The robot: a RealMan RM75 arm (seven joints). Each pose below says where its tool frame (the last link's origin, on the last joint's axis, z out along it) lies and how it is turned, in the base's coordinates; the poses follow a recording.
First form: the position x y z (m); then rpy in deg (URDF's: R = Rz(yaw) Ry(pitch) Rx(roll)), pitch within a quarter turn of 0, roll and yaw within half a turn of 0.
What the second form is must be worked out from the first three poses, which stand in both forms.
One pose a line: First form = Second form
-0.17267 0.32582 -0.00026 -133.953 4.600 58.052 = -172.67 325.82 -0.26 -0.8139 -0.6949 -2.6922
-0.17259 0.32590 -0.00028 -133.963 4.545 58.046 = -172.59 325.90 -0.28 -0.8141 -0.6943 -2.6916
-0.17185 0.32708 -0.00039 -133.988 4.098 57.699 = -171.85 327.08 -0.39 -0.8097 -0.6876 -2.6824
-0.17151 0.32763 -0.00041 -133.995 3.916 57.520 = -171.51 327.63 -0.41 -0.8071 -0.6846 -2.6782
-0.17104 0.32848 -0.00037 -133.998 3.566 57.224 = -171.04 328.48 -0.37 -0.8031 -0.6793 -2.6705
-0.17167 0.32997 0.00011 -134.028 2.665 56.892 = -171.67 329.97 0.11 -0.8019 -0.6686 -2.6568
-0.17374 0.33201 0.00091 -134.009 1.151 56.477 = -173.74 332.01 0.91 -0.8024 -0.6527 -2.6349
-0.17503 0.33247 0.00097 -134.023 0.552 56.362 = -175.03 332.47 0.97 -0.8038 -0.6465 -2.6272
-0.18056 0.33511 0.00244 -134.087 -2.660 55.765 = -180.56 335.11 2.44 -0.8131 -0.6134 -2.5867
